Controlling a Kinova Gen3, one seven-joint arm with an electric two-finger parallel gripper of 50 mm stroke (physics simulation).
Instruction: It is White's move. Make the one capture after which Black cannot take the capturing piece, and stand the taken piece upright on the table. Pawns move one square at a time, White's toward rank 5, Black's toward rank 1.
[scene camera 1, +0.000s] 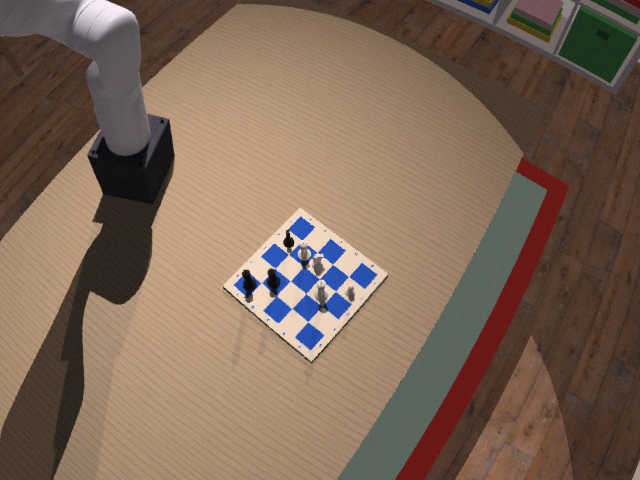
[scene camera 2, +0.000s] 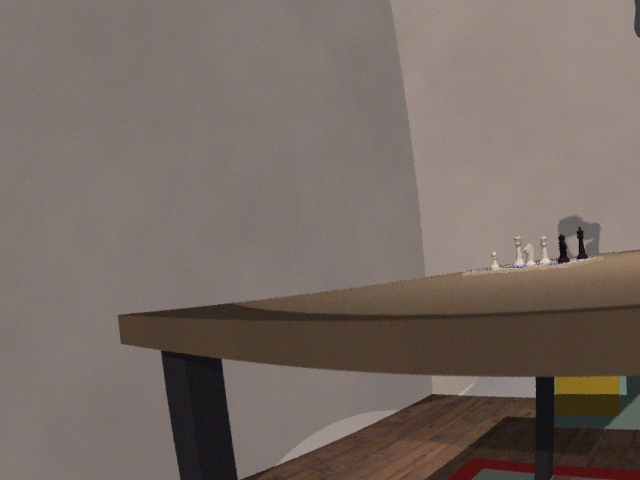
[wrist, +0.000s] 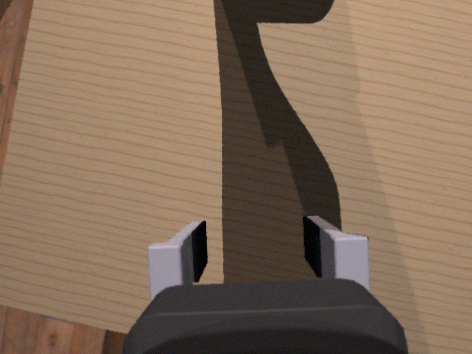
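Where they show: gripper, between the fingertips: (wrist: 255, 239); arm's base, origin of its link: (scene camera 1: 128, 136).
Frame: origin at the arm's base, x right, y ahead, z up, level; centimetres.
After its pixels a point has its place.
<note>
The blue-and-cream five-by-five board (scene camera 1: 311, 355) @(x 13.5, y 51.0, z -13.9 cm) lies on the table. A black king (scene camera 1: 248, 281) @(x 8.6, y 34.5, z -11.1 cm) (scene camera 2: 581, 242) @(x 7.8, y 34.0, z -10.6 cm) stands at its left corner, and a taller black piece (scene camera 1: 272, 279) (scene camera 2: 562, 248), type unclear, beside it. A small black piece (scene camera 1: 288, 240) @(x -2.3, y 36.0, z -11.5 cm) stands near the upper-left edge. A white crowned piece (scene camera 1: 303, 252) @(x -1.8, y 39.6, z -11.8 cm) (scene camera 2: 543, 250) @(x -2.7, y 39.5, z -11.3 cm) stands next to a white knight (scene camera 1: 317, 262) @(x -1.5, y 42.8, z -12.0 cm) (scene camera 2: 528, 254) @(x -2.5, y 42.6, z -11.8 cm). A white king (scene camera 1: 321, 293) @(x 3.3, y 46.7, z -11.8 cm) (scene camera 2: 517, 250) @(x 2.3, y 46.4, z -10.8 cm) and a white pawn (scene camera 1: 351, 292) @(x -0.1, y 51.0, z -12.9 cm) (scene camera 2: 494, 260) @(x -0.7, y 50.5, z -12.3 cm) stand toward the right. My gripper (wrist: 255, 239) @(x 48.5, y 10.0, z 11.6 cm) is open and empty above the table, away from the board.
The arm's black base (scene camera 1: 131, 167) @(x 4.9, y 5.5, z -0.7 cm) stands on the table (scene camera 1: 330, 118) @(x -33.6, y 26.1, z -14.5 cm) (scene camera 2: 310, 338) @(x -68.4, y 38.1, z -15.7 cm), up and left of the board. A shelf unit (scene camera 1: 537, 47) with coloured boxes is at the upper right, and a red-bordered rug (scene camera 1: 478, 356) lies on the floor. The arm's shadow crosses the table.
</note>
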